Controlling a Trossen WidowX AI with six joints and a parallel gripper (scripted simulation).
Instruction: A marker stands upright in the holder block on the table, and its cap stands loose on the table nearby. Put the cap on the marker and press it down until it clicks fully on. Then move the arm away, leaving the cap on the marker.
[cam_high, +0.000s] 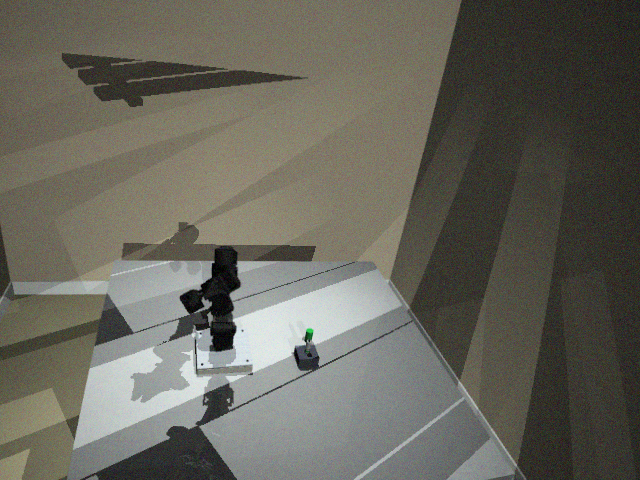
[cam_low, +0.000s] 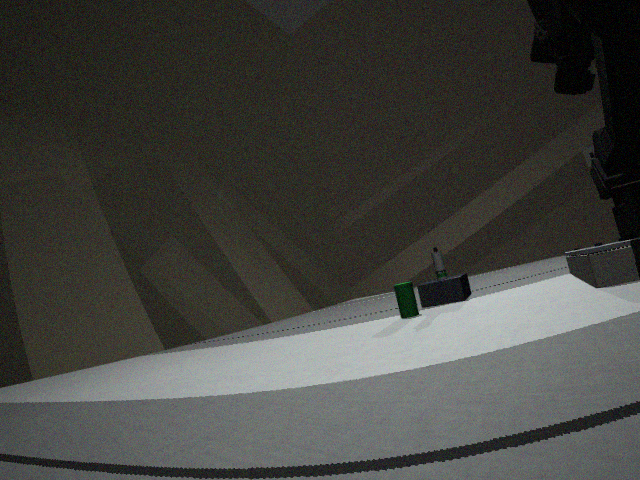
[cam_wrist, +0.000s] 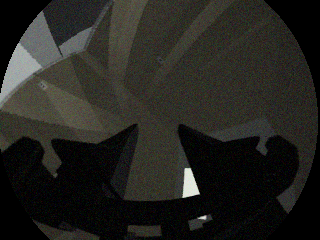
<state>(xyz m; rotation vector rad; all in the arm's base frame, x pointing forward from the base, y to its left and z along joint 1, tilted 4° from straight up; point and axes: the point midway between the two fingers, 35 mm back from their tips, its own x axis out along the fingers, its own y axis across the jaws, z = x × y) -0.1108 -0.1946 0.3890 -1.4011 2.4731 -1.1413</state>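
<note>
Now: gripper tip 49 cm short of the green marker cap, 39 cm above it and 22 cm to the right of it.
</note>
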